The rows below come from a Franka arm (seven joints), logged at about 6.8 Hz.
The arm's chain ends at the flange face. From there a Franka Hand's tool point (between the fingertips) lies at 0.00 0.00 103.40 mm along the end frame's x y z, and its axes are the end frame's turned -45 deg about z.
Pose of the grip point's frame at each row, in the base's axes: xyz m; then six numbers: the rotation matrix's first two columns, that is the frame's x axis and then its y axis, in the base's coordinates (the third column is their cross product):
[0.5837 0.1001 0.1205 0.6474 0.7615 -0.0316 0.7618 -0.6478 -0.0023]
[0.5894 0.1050 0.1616 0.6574 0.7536 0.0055 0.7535 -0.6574 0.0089]
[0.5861 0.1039 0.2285 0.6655 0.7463 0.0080 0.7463 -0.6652 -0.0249]
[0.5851 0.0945 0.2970 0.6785 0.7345 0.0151 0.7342 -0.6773 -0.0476]
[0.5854 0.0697 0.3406 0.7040 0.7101 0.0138 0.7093 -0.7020 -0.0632]
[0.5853 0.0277 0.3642 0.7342 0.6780 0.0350 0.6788 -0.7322 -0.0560]
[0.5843 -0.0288 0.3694 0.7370 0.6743 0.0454 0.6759 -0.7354 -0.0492]
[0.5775 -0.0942 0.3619 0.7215 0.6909 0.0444 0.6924 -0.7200 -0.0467]
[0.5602 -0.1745 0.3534 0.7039 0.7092 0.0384 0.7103 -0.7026 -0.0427]
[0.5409 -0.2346 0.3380 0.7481 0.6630 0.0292 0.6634 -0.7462 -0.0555]
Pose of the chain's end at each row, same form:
[0.5860 0.1024 0.2238 0.9965 0.0804 -0.0240 0.0809 -0.9965 0.0207]
[0.5883 0.1052 0.2650 0.9977 0.0680 0.0102 0.0680 -0.9977 0.0024]
[0.5875 0.1016 0.3319 0.9983 0.0573 -0.0120 0.0571 -0.9981 -0.0233]
[0.5877 0.0900 0.4003 0.9989 0.0404 -0.0230 0.0394 -0.9983 -0.0443]
[0.5890 0.0641 0.4438 0.9994 0.0057 -0.0349 0.0037 -0.9985 -0.0544]
[0.5866 0.0210 0.4674 0.9991 -0.0383 -0.0148 -0.0392 -0.9972 -0.0643]
[0.5843 -0.0357 0.4726 0.9991 -0.0432 -0.0027 -0.0432 -0.9968 -0.0669]
[0.5775 -0.1009 0.4651 0.9998 -0.0206 -0.0016 -0.0206 -0.9977 -0.0644]
[0.5605 -0.1804 0.4566 1.0000 0.0047 -0.0030 0.0045 -0.9983 -0.0573]
[0.5425 -0.2409 0.4412 0.9981 -0.0588 -0.0186 -0.0599 -0.9965 -0.0599]

